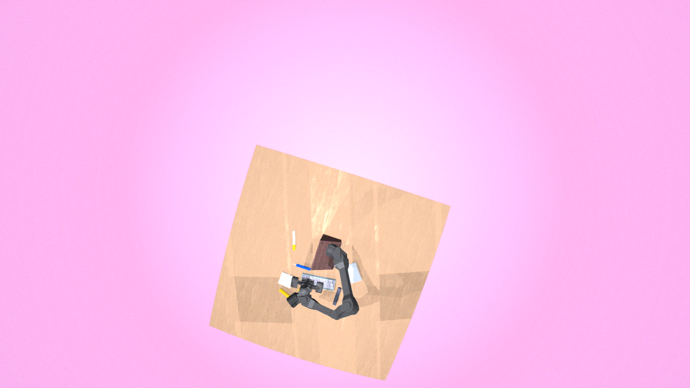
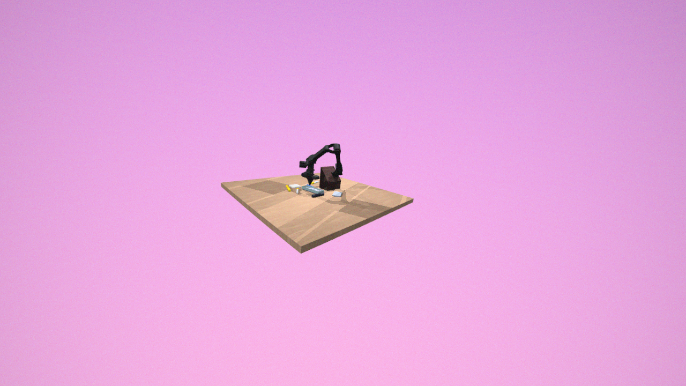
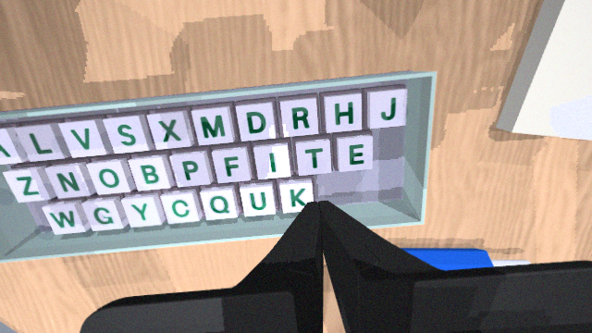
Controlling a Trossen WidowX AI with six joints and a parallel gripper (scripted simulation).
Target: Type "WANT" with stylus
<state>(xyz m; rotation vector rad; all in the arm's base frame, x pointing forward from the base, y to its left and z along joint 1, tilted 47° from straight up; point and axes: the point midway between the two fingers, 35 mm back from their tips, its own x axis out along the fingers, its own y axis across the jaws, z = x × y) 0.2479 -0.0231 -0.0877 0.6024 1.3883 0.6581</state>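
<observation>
Right now the blue stylus is 9 cm to the right of my gripper tip, 6 cm behind it and 3 cm below it. The rest, counted from my gripper tip: white pad 14 cm to the right, 6 cm ahead, 4 cm below; then dark pen 19 cm to the left, 7 cm ahead, 3 cm below; then grey card 25 cm to the left, 10 cm behind, 4 cm below.
</observation>
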